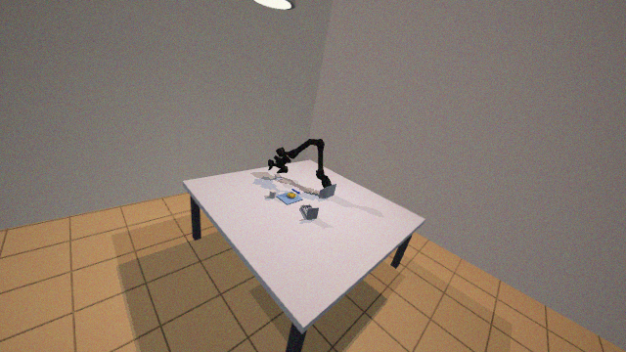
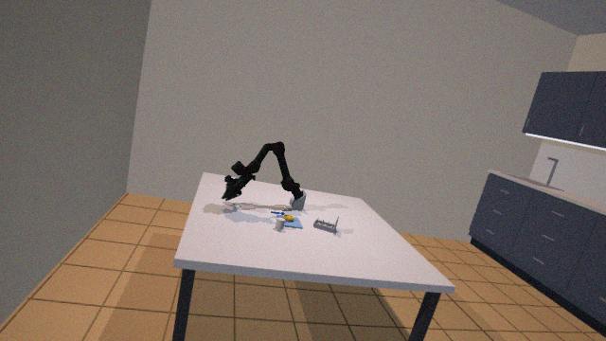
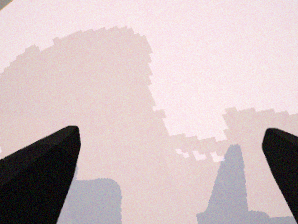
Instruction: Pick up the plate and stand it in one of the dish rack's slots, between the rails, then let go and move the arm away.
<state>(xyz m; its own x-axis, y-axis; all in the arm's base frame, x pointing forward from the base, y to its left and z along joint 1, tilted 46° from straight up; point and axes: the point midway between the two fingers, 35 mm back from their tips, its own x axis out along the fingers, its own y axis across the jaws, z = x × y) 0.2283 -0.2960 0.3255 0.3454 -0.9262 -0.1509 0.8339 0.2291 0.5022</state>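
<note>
My gripper tip is now 50 mm short of the yellow plate, 390 mm to the right of it and 20 mm above it. Round my gripper tip: grey dish rack (60 mm ahead, 610 mm to the left, 10 mm below); blue mat (70 mm ahead, 390 mm to the left, 30 mm below).
</note>
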